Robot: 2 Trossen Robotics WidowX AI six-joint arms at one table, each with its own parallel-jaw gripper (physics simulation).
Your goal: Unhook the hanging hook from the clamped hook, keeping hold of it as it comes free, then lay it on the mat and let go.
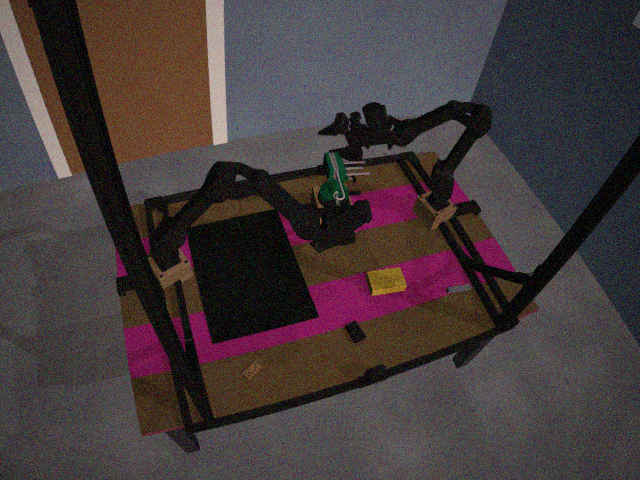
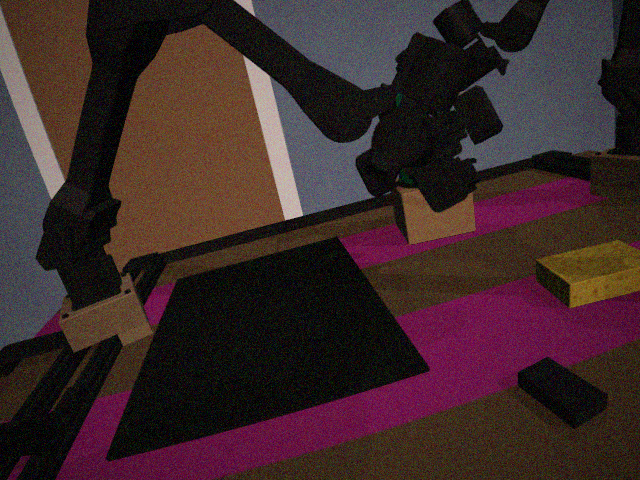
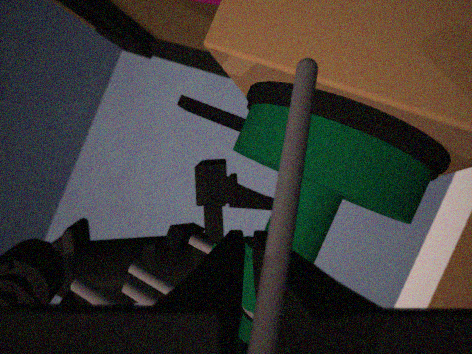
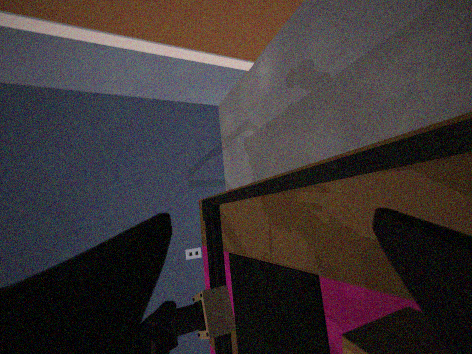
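Pixels of known places: left gripper, between the fingertips: [image 3: 247, 242]; right gripper, between the fingertips: [image 1: 323, 142] [image 4: 270, 220]; left arm's base, origin of its link: [image 1: 166, 259] [image 2: 97, 294] [image 4: 200, 315]; right arm's base, origin of its link: [image 1: 437, 201] [image 2: 636, 150].
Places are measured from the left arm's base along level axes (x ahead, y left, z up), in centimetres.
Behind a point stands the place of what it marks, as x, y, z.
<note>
A green vise [image 1: 331, 178] @(47.5, -13.2, 14.3) [image 3: 347, 158] @(48.9, -14.6, 3.8) stands on a tan block [image 2: 437, 224] @(48.7, -15.8, -4.1) [image 3: 326, 38] @(50.2, -16.7, 0.5) at the back of the table. The hanging hook [image 1: 340, 194] is a thin grey rod, and its shank [image 3: 284, 189] @(47.5, -18.9, 5.6) runs in front of the vise. My left gripper [image 1: 347, 214] [image 2: 413, 162] [image 3: 247, 242] @(50.0, -16.5, 7.8) is shut on the shank just below the vise. I cannot tell whether the hook's bend still sits on the clamped hook. My right gripper [image 1: 334, 125] [image 4: 270, 220] @(58.9, 2.8, 10.9) is open and empty, high behind the vise. The black mat [image 1: 247, 271] @(18.5, -13.4, -6.1) [image 2: 270, 333] @(17.2, -19.3, -6.1) [image 4: 277, 309] @(27.2, -2.3, -6.1) lies to the left.
A yellow block [image 1: 387, 281] @(47.4, -41.0, -3.8) [image 2: 549, 271] @(43.5, -37.4, -4.0) lies right of the mat. A small black block [image 1: 354, 331] @(29.7, -46.4, -5.2) [image 2: 539, 381] @(29.3, -45.2, -5.2) lies nearer the front. A small tan piece [image 1: 252, 370] @(1.7, -38.6, -5.8) and a grey piece [image 1: 459, 289] @(64.5, -56.8, -5.4) lie near the edges. A black frame [image 1: 366, 376] @(23.1, -58.0, -4.7) rims the table.
</note>
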